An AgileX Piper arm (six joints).
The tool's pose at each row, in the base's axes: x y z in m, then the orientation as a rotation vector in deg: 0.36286 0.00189 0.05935 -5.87 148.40 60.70; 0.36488 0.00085 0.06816 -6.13 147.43 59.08; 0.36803 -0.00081 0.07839 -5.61 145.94 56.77; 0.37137 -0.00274 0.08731 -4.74 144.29 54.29; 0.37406 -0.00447 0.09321 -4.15 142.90 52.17; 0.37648 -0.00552 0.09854 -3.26 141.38 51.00; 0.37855 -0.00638 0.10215 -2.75 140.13 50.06; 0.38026 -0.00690 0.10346 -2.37 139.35 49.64; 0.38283 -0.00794 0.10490 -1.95 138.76 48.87; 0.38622 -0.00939 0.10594 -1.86 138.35 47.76; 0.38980 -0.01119 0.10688 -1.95 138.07 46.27; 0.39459 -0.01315 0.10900 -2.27 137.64 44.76; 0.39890 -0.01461 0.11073 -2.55 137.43 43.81
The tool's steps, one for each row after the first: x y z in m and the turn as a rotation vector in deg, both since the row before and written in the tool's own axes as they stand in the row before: -0.00493 0.00474 -0.00600 0.81 -1.22 -0.89; -0.00673 0.00483 -0.00698 1.26 -2.08 -0.73; -0.00672 0.00352 -0.00607 1.42 -2.35 -0.59; -0.00511 0.00174 -0.00399 1.21 -1.94 -0.59; -0.00468 0.00185 -0.00317 0.61 -1.89 -0.16; -0.00364 0.00101 -0.00195 0.45 -1.49 -0.27; -0.00219 -0.00001 -0.00034 0.18 -0.91 -0.08; -0.00307 -0.00052 -0.00028 0.48 -0.83 -0.10; -0.00361 -0.00125 0.00020 0.68 -0.66 -0.38; -0.00376 -0.00165 0.00022 0.94 -0.58 -0.58; -0.00541 -0.00142 0.00007 0.87 -0.65 -0.78; -0.00470 -0.00118 0.00042 0.55 -0.33 -0.53
